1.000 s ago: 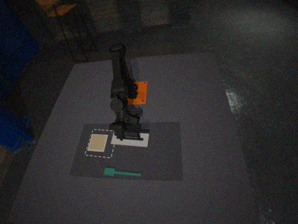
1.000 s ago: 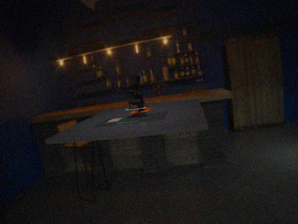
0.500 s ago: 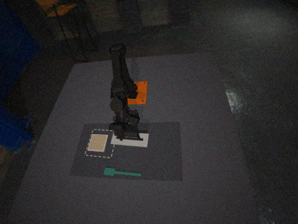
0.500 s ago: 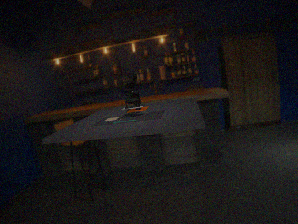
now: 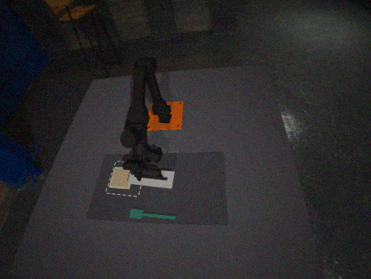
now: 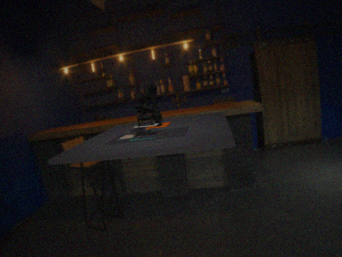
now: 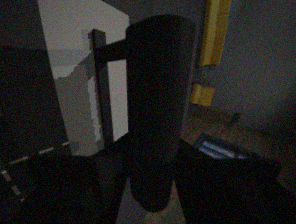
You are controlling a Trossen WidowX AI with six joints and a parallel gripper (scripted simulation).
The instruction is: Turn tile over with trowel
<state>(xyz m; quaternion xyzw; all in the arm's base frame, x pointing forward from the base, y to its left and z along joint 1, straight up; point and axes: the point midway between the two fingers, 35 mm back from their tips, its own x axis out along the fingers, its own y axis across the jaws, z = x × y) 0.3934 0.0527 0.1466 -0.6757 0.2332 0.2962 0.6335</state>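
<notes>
The flat teal trowel-shaped piece is 120 mm below my gripper tip, 110 mm ahead of it and 30 mm to the left of it. From my gripper tip the other things lie so: pale tile 160 mm to the right, 120 mm below, 30 mm behind; then dark mat 150 mm below, 30 mm behind, 20 mm to the left; then trowel 30 mm behind, 10 mm below.
</notes>
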